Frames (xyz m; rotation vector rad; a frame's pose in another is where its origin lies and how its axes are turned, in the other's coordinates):
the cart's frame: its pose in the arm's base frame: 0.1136 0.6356 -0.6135 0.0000 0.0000 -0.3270
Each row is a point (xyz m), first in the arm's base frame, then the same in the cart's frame.
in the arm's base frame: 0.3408 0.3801 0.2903
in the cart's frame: 0.2972 -0.1690 0.9038
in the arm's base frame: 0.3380 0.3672 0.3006
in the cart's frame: 0.2987 -0.1821 0.9141
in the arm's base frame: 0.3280 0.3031 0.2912
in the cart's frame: 0.3098 -0.2460 0.9047
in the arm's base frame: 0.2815 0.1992 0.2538
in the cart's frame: 0.2992 -0.3593 0.8673
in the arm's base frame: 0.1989 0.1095 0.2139
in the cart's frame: 0.2498 -0.4708 0.8274
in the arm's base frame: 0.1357 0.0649 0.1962
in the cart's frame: 0.2042 -0.5334 0.8097
